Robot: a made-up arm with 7 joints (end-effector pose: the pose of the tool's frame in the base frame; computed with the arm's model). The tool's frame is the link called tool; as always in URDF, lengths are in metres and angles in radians. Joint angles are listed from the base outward.
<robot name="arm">
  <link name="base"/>
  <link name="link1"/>
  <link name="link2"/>
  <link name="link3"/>
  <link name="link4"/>
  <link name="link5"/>
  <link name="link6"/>
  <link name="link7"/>
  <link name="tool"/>
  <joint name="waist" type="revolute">
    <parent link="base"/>
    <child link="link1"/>
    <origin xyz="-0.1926 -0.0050 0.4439" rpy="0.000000 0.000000 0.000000"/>
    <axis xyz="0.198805 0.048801 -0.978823"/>
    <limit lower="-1.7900" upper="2.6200" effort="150" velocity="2.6"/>
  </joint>
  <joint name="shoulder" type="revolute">
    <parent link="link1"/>
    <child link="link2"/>
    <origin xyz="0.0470 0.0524 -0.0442" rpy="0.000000 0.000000 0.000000"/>
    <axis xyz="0 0 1"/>
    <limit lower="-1.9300" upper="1.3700" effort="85" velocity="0.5"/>
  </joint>
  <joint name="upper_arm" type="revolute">
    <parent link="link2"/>
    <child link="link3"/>
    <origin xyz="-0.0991 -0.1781 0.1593" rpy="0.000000 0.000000 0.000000"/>
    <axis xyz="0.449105 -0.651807 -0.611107"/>
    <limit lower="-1.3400" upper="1.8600" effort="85" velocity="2.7"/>
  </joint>
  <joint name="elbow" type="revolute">
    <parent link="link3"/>
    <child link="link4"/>
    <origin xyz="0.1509 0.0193 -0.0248" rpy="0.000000 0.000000 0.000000"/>
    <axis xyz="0 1 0"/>
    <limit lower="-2.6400" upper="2.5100" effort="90" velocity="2.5"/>
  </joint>
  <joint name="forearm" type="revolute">
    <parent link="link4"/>
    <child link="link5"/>
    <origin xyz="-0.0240 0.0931 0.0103" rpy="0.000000 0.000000 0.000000"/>
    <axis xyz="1 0 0"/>
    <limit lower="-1.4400" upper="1.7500" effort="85" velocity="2.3"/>
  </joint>
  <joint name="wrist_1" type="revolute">
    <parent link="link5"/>
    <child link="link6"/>
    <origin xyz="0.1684 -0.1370 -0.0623" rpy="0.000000 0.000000 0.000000"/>
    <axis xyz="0 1 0"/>
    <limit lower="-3.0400" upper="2.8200" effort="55" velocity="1"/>
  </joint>
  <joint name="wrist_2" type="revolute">
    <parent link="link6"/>
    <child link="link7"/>
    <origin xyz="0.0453 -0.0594 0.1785" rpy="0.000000 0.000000 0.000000"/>
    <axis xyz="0 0 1"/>
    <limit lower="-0.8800" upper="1.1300" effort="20" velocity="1.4"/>
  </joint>
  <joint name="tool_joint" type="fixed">
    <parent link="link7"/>
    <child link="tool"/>
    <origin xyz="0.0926 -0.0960 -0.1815" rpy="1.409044 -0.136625 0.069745"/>
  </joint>
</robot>
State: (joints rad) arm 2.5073 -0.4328 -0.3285 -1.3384 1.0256 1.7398 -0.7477
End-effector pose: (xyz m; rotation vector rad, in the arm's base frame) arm -0.5632 -0.0981 0.3228 1.6345 -1.3306 -2.2629
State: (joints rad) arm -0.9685 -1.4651 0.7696 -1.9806 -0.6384 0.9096 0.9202
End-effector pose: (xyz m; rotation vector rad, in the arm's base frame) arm -0.6098 -0.1498 0.6859 0.1750 -1.5308 0.2085
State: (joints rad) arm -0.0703 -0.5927 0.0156 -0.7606 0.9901 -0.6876 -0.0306
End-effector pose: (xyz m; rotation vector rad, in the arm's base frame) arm 0.0612 -0.3583 0.5543 1.6009 -1.7962 0.9719
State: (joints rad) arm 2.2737 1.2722 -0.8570 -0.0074 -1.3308 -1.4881 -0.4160
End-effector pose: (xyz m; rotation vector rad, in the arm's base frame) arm -0.0111 -0.2167 0.6225 0.6234 -0.4570 1.0180
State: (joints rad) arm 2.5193 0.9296 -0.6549 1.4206 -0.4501 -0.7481 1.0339
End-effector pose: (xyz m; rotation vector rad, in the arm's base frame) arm -0.2845 -0.0909 0.1011 2.4215 0.6975 0.2081
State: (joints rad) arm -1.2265 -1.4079 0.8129 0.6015 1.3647 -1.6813 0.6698
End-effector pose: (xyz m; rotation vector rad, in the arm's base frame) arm -0.1358 -0.2166 0.4484 0.9511 -2.4965 0.2311
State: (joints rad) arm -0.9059 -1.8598 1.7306 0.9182 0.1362 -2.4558 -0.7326
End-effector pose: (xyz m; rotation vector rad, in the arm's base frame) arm -0.5322 -0.1760 0.3662 1.1454 2.2645 -0.3913
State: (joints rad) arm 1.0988 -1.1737 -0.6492 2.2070 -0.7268 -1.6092 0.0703
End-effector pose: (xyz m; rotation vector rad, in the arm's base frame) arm -0.3260 0.1378 0.2016 2.4390 -0.4468 -1.2300
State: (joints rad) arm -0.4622 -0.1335 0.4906 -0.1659 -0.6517 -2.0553 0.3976
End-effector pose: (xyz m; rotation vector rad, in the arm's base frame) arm -0.1096 -0.1985 0.8202 -0.4039 -1.3041 1.9232
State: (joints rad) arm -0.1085 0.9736 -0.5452 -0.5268 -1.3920 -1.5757 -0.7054
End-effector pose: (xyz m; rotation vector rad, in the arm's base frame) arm -0.1073 0.1293 0.8135 -0.9418 0.5071 -2.9205
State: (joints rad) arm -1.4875 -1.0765 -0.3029 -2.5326 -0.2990 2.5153 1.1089
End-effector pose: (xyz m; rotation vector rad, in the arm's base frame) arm -0.0791 -0.0811 0.6262 1.0784 1.0560 1.2673
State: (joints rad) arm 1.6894 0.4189 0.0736 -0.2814 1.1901 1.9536 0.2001
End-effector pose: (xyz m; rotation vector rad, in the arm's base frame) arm -0.0177 -0.2339 0.2364 2.8758 0.6609 0.2598
